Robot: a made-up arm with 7 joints.
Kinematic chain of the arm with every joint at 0, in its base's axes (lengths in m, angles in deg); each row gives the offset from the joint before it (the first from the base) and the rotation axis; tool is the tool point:
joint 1: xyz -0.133 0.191 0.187 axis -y
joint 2: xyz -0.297 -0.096 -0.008 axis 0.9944 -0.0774 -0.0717
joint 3: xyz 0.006 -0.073 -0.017 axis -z
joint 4: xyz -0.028 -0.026 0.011 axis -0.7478 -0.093 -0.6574
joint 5: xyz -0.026 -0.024 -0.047 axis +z
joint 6: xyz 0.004 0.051 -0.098 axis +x
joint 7: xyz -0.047 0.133 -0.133 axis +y
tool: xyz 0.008 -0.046 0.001
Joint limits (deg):
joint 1: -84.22..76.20
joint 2: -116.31..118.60
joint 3: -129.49..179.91
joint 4: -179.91..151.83
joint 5: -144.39..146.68
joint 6: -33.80..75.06
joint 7: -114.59..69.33
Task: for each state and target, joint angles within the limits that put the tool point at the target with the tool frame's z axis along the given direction. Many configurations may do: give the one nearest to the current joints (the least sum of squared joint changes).
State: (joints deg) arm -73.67 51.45 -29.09 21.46 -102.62 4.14 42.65
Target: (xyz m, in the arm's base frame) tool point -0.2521 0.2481 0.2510 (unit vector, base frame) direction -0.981 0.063 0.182
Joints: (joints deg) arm -74.64 99.75 -8.03 -5.32 -110.98 54.50 69.33
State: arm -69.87 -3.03 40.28 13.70 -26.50 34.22 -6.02
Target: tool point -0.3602 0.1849 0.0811 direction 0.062 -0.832 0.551
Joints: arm -24.77 0.10 59.75 -23.00 -22.40 23.52 38.75
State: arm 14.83 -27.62 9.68 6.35 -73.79 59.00 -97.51
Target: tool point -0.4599 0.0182 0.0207 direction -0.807 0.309 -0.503
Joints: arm -9.73 -37.52 -1.20 -2.72 -35.49 28.76 -114.59
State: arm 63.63 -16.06 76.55 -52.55 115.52 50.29 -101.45
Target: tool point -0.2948 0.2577 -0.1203 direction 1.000 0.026 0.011
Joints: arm 17.34 20.28 66.47 -106.76 141.89 28.96 -110.95
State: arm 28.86 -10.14 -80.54 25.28 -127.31 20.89 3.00
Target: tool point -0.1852 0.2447 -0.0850 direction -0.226 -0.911 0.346
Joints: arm 45.24 22.87 -92.67 -4.50 -107.92 42.35 13.31
